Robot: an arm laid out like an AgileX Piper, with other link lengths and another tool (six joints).
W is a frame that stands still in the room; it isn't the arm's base.
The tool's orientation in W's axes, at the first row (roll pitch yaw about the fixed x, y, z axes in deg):
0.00 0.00 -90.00
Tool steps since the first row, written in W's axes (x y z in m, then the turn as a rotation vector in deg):
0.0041 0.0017 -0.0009 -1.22 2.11 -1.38
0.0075 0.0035 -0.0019 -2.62 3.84 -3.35
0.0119 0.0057 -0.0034 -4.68 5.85 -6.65
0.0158 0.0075 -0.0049 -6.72 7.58 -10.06
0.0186 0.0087 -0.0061 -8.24 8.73 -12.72
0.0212 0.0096 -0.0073 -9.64 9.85 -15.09
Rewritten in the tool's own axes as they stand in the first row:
-0.0017 0.0041 -0.0009 -2.11 -1.22 -1.38
-0.0035 0.0075 -0.0019 -3.84 -2.62 -3.35
-0.0057 0.0119 -0.0034 -5.85 -4.68 -6.65
-0.0075 0.0158 -0.0049 -7.58 -6.72 -10.06
-0.0087 0.0186 -0.0061 -8.73 -8.24 -12.72
-0.0096 0.0212 -0.0073 -9.85 -9.64 -15.09

